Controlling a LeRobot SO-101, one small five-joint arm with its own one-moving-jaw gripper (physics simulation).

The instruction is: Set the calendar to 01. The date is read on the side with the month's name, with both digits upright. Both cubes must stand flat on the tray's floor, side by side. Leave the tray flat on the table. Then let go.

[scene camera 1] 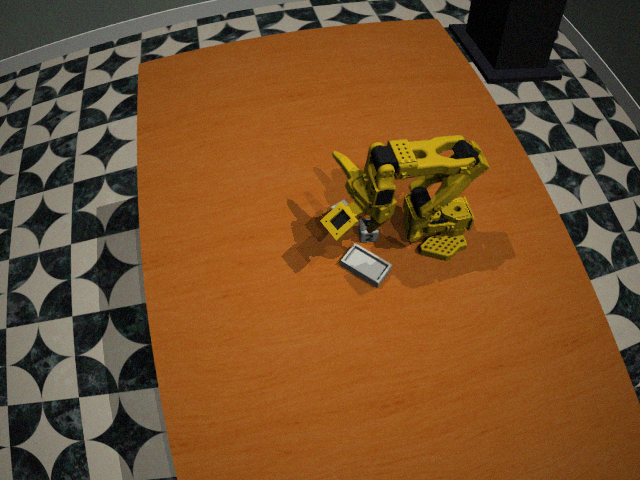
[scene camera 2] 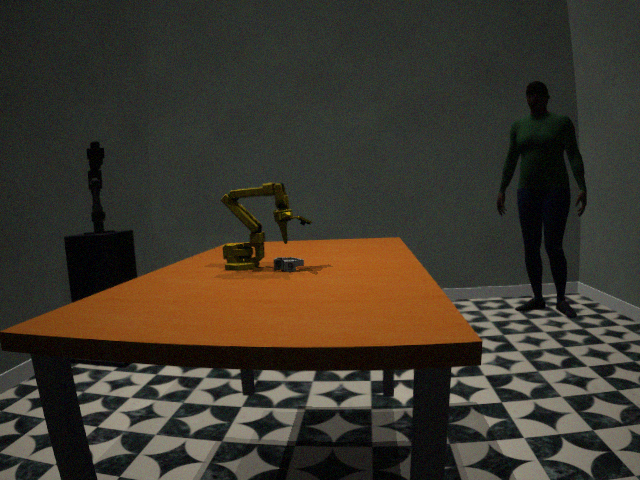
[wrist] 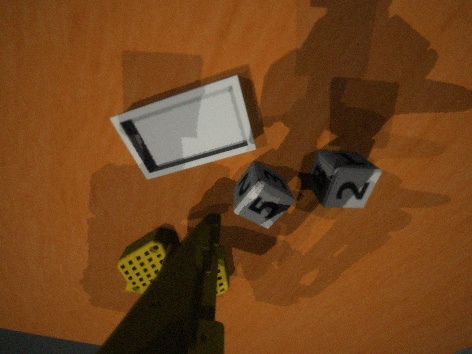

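Observation:
The white tray (scene camera 1: 359,275) (wrist: 175,101) lies flat on the table, with no cube in it. A grey cube (scene camera 1: 368,235) (wrist: 263,196) stands outside it, near one corner; a 5 and parts of other digits show in the wrist view. A second grey cube (wrist: 347,181) with a 2 stands farther from the tray; in scene camera 1 a sliver of it (scene camera 1: 339,204) shows behind the camera mount. The tray's month name does not show. My gripper (scene camera 1: 353,191) (scene camera 2: 297,231) is fully open and empty above the cubes; its moving jaw is out of the wrist view.
The yellow arm base (scene camera 1: 439,219) (scene camera 2: 240,255) stands on the orange table (scene camera 1: 310,372) (scene camera 2: 289,310), close to the cubes. A yellow perforated plate (scene camera 1: 443,246) (wrist: 142,266) lies beside it. A black pedestal (scene camera 1: 509,41) (scene camera 2: 100,263) and a standing person (scene camera 2: 540,155) are beyond the table.

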